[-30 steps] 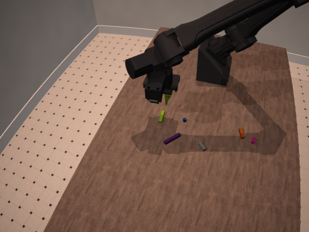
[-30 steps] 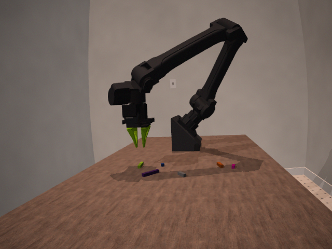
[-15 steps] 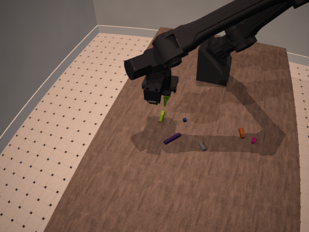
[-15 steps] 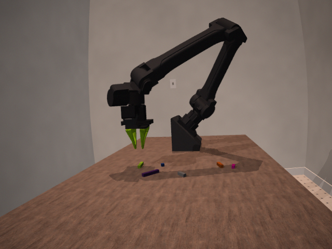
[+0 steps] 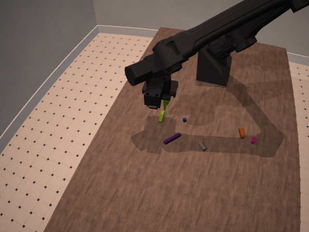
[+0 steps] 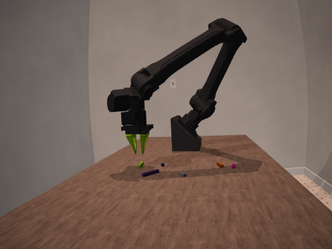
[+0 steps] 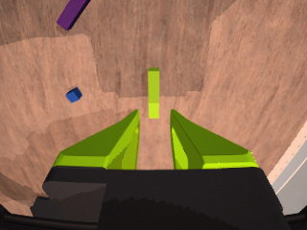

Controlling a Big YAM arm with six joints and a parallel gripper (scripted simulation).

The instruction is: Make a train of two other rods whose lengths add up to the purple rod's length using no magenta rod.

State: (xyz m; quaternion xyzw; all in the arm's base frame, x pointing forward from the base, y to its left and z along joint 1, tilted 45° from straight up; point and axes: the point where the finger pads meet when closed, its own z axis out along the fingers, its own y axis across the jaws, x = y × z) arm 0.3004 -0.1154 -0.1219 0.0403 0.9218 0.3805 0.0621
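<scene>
The lime rod is 5 cm below my hand. Also, from my hand: grey rod (15 cm to the left, 10 cm ahead, 5 cm below); then blue rod (8 cm to the left, 5 cm below); then purple rod (8 cm ahead, 5 cm to the left, 5 cm below).
</scene>
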